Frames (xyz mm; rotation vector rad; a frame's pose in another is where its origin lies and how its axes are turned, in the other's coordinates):
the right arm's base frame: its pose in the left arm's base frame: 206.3 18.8 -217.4 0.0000 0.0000 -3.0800
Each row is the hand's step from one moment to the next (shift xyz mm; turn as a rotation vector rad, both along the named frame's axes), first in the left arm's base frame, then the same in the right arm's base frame.
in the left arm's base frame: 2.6 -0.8 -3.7 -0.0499 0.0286 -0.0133
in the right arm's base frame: -2.5 1.0 -3.7 0.0480 -0.0316 -0.0133
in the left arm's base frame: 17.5 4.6 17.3 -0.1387 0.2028 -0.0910
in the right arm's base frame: -17.7 -3.5 17.3 0.1260 -0.2110 -0.0910
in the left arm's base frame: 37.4 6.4 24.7 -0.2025 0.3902 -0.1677
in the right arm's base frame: -37.7 -4.1 24.7 0.1781 -0.4019 -0.1677
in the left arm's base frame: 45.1 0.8 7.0 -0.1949 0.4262 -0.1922
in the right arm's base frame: -45.1 2.0 7.0 0.1683 -0.4374 -0.1922
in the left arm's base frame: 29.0 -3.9 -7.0 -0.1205 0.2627 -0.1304
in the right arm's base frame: -28.7 5.7 -7.0 0.1041 -0.2696 -0.1304
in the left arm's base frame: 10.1 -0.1 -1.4 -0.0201 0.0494 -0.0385
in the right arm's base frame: -10.1 0.7 -1.4 0.0170 -0.0505 -0.0385
